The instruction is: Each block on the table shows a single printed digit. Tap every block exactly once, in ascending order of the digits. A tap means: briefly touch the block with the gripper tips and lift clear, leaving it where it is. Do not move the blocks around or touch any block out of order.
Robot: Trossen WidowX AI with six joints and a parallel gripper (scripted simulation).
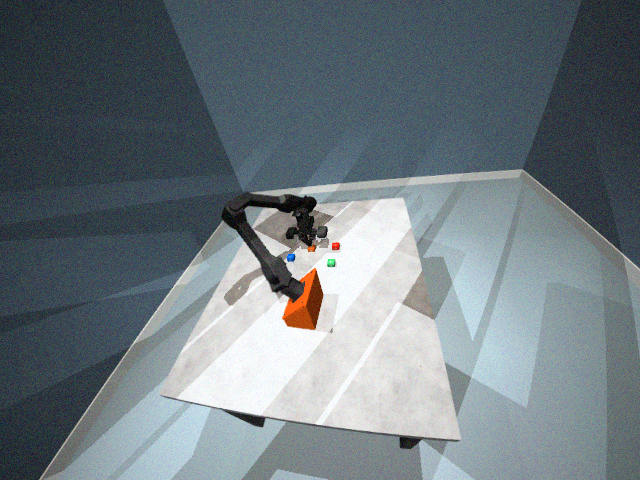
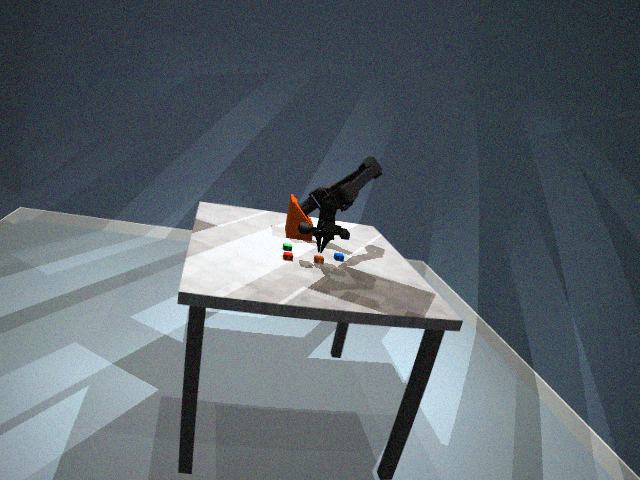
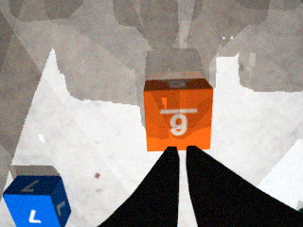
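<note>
My gripper tip is 2 cm above the orange block and 1 cm short of it. From my gripper tip the other things lie so: red block: 12 cm to the right, 2 cm below; green block: 10 cm to the right, 10 cm behind, 2 cm below; blue block: 10 cm to the left, 4 cm behind, 2 cm below.
</note>
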